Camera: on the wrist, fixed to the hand. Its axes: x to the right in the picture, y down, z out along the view.
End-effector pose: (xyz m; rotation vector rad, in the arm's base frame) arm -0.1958 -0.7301 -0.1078 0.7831 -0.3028 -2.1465
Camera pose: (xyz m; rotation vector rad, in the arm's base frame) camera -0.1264 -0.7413 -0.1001 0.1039 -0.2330 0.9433
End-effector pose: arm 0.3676 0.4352 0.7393 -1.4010 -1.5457 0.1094
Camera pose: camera 0.4256 0.4112 0.7067 -2.0718 2.0537 0.8405
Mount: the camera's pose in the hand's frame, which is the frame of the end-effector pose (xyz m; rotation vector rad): -0.0278 0.0535 -0.0369 -0.3270 0.7645 3.0253
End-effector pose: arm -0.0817 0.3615 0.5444 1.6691 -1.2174 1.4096
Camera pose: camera -0.1453 0.3813 0.5208 1.5835 1.5402 -1.0712
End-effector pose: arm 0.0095 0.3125 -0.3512 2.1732 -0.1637 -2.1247
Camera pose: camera 0.0453 0.2634 -0.3151 0.2492 -1.3133 0.4658
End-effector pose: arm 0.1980 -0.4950 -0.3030 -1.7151 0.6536 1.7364
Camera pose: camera 0.1849 -0.5607 -0.2805 -0.0986 -1.3720 -0.3512
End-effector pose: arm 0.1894 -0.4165 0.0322 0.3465 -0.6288 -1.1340
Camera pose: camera 0.2438 -0.3718 0.0253 -0.5438 0.2094 1.7714
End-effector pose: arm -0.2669 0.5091 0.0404 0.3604 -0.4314 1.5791
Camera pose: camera -0.3176 0.5008 -0.0081 0.9798 0.1489 -1.5359
